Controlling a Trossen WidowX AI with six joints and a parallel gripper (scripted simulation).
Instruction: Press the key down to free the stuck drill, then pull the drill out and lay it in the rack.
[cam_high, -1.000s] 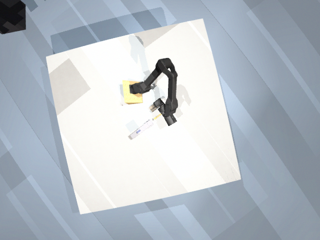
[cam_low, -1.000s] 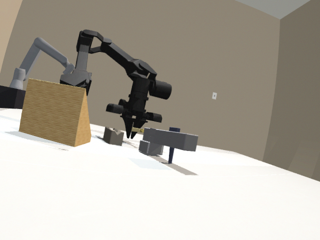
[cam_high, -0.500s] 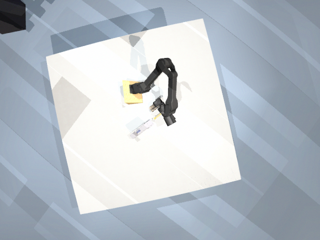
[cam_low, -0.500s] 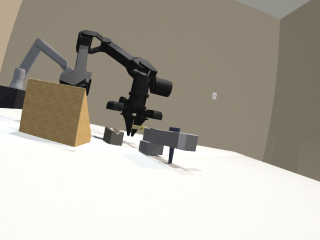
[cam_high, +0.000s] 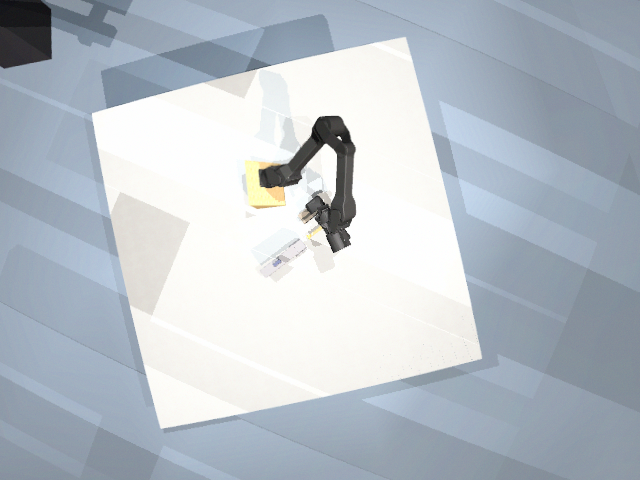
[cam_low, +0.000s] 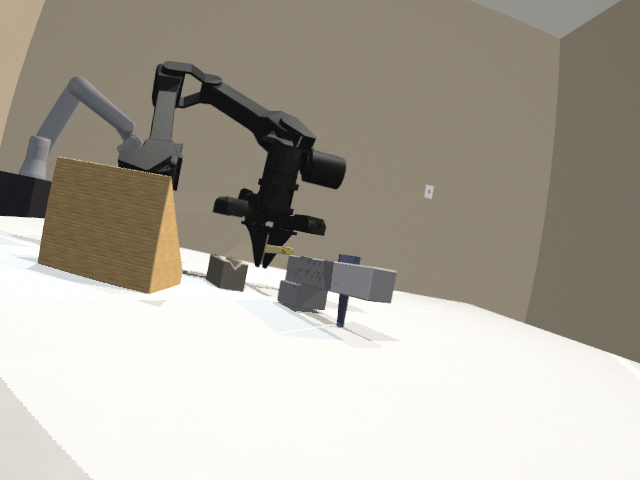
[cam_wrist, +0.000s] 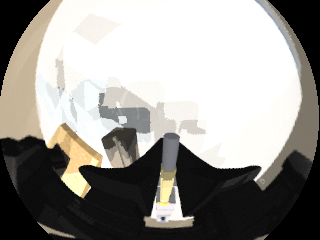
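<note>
Right now the drill is 2 cm ahead of my gripper tip, 3 cm to the right of it and 4 cm above it. Round my gripper tip: key (13 cm ahead, 20 cm to the right, 2 cm above); then rack block (4 cm behind, 7 cm to the right, 1 cm below); then grey housing (11 cm ahead, 17 cm to the right, 1 cm above).
</note>
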